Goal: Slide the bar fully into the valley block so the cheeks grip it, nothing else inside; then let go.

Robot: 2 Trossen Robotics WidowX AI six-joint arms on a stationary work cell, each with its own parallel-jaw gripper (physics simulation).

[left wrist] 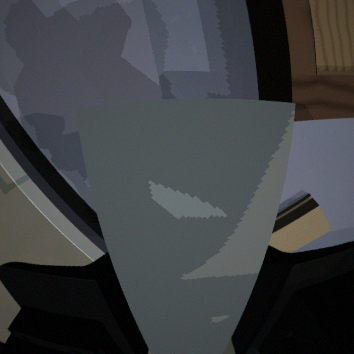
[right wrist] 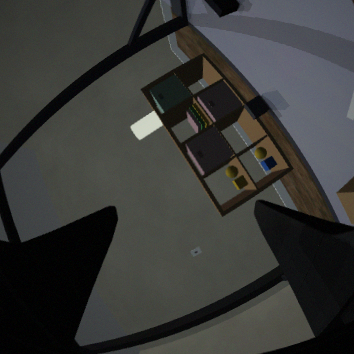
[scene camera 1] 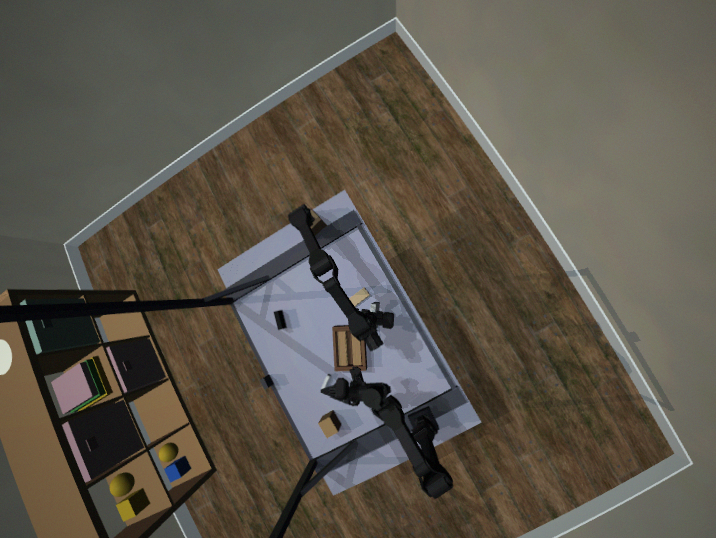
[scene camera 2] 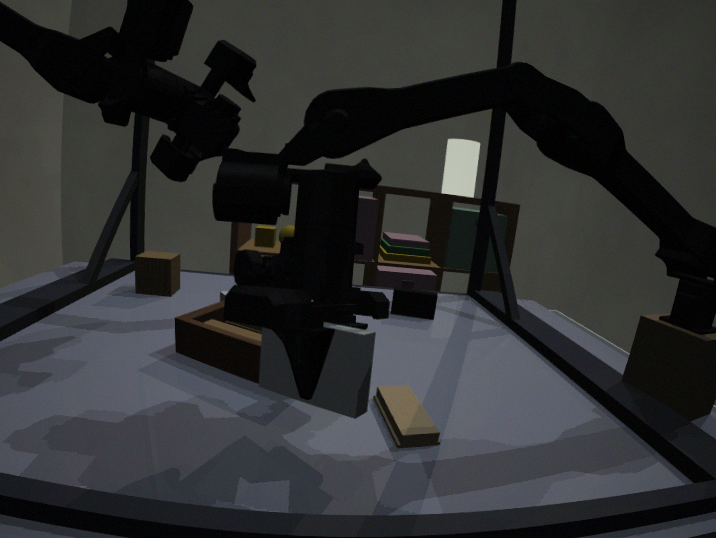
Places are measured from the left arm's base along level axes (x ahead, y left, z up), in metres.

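Where they show: left gripper, fingertip midpoint: (scene camera 1: 376,313) (scene camera 2: 313,396); right gripper, fingertip midpoint: (right wrist: 185,210) (scene camera 1: 325,393); left arm's base, origin of the base link: (scene camera 1: 305,219) (scene camera 2: 689,325); right arm's base, origin of the base link: (scene camera 1: 423,423).
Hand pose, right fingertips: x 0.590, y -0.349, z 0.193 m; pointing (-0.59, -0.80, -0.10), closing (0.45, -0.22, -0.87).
Each offset is from my right fingertips to the top centre of the thing.
A flat grey slab, which looks like the bar @(0.191 m down, 0.080 m back, 0.283 m left) (scene camera 1: 375,306) (scene camera 2: 347,370) (left wrist: 175,150), stands upright in my left gripper (scene camera 2: 312,358) (left wrist: 187,300), which is shut on it. Its height above the table is hard to tell. A brown wooden frame with two pale cheeks, which looks like the valley block @(0.265 m down, 0.051 m back, 0.098 m left) (scene camera 1: 335,347) (scene camera 2: 217,352) (left wrist: 320,95), sits mid-table. The bar is outside it, at its near side in scene camera 2. The arm partly hides the valley block's inside. My right gripper (scene camera 2: 238,127) (right wrist: 185,210) is open and empty, raised high and facing the shelf.
A loose pale wooden piece @(0.299 m down, 0.190 m back, 0.277 m left) (scene camera 1: 360,296) (scene camera 2: 408,407) (left wrist: 302,227) lies near the bar. A whitish piece @(0.290 m down, 0.009 m back, 0.095 m right) (scene camera 1: 327,381) lies near the right arm. A brown block @(0.241 m down, 0.141 m ahead, 0.199 m right) (scene camera 1: 329,425) (scene camera 2: 157,274) and a black block @(0.265 m down, 0.363 m back, 0.066 m right) (scene camera 1: 280,319) (scene camera 2: 413,303) stand farther off. Dark frame beams edge the table.
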